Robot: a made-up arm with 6 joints.
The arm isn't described. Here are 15 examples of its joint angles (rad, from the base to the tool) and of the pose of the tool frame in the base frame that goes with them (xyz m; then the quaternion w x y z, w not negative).
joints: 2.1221 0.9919 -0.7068 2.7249 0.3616 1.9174
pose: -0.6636 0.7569 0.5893 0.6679 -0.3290 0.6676 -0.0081
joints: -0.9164 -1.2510 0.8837 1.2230 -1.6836 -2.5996
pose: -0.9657 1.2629 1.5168 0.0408 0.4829 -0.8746 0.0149
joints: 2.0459 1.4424 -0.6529 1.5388 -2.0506 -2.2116
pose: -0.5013 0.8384 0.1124 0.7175 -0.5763 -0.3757 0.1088
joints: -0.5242 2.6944 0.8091 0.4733 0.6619 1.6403
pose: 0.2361 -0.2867 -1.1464 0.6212 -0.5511 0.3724 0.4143
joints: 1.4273 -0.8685 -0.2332 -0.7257 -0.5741 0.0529
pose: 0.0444 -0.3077 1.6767 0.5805 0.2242 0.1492 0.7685
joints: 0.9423 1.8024 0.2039 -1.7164 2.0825 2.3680
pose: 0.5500 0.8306 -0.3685 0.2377 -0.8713 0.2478 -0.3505
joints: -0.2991 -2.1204 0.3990 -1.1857 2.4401 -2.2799
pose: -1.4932 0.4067 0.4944 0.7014 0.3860 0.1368 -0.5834
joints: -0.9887 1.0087 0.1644 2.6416 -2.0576 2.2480
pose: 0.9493 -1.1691 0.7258 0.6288 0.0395 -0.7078 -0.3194
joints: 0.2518 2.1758 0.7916 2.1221 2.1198 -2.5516
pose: 1.1157 0.3859 -0.7686 0.0704 -0.3808 -0.8248 -0.4119
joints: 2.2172 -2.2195 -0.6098 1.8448 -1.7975 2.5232
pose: 0.5743 -0.9137 0.5730 0.2933 -0.9301 -0.1406 0.1706
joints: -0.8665 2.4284 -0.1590 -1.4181 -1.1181 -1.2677
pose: 0.0737 -0.1434 -0.5378 0.7431 -0.3779 -0.1876 0.5195
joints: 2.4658 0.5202 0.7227 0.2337 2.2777 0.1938
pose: -0.9645 0.9456 1.8353 0.0960 0.8614 -0.3982 0.3004
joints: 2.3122 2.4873 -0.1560 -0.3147 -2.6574 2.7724
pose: 0.0094 0.1723 -0.6650 0.4217 -0.2792 -0.8438 -0.1793
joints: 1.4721 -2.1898 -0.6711 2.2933 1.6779 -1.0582
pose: -0.2169 -0.9851 0.6440 0.1512 -0.3716 -0.7665 0.5016
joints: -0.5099 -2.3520 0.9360 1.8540 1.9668 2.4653
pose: -1.3100 0.7969 -0.4433 0.8556 -0.3664 -0.2817 0.2331
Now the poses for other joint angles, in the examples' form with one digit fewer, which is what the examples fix.
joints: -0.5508 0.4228 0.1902 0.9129 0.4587 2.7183
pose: 0.969 -0.661 1.642 0.228 0.968 -0.100 0.006
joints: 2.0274 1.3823 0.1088 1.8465 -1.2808 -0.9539
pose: -0.731 1.305 0.236 0.503 -0.767 -0.263 0.301
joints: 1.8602 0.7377 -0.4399 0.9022 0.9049 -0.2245
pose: -0.262 1.175 0.867 0.256 -0.202 0.002 0.945
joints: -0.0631 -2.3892 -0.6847 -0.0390 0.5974 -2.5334
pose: -0.919 -0.039 0.400 0.134 0.385 -0.276 0.870
